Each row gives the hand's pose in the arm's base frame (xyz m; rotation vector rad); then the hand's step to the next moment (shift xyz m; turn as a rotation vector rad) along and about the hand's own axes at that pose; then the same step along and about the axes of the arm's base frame.
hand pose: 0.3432 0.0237 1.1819 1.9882 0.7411 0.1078
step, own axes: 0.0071 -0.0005 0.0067 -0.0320 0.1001 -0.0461
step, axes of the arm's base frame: 0.0080 -0.0011 -0.0055 0.0026 -0.0159 0.1136
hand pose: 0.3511 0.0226 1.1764 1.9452 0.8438 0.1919
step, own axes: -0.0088 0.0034 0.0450 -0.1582 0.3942 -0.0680
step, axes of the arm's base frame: 0.0158 -0.0389 -0.0186 0.0386 -0.1648 0.3955
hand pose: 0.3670 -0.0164 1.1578 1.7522 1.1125 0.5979
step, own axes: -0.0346 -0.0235 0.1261 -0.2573 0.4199 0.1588
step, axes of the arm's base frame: 0.0720 -0.0842 -0.0734 0.1793 -0.3584 0.3273
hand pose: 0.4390 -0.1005 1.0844 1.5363 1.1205 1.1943
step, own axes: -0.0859 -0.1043 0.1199 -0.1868 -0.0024 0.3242
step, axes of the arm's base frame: 0.0914 -0.0727 -0.1378 0.2923 -0.2141 -0.0935
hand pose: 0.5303 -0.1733 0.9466 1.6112 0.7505 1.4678
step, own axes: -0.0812 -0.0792 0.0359 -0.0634 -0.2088 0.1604
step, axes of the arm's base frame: 0.0309 -0.0364 -0.1090 0.1681 0.0212 -0.2113
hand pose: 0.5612 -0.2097 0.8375 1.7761 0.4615 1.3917
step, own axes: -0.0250 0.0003 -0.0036 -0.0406 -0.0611 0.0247
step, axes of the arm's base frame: -0.0115 -0.0165 -0.0153 0.0214 -0.0011 -0.0744
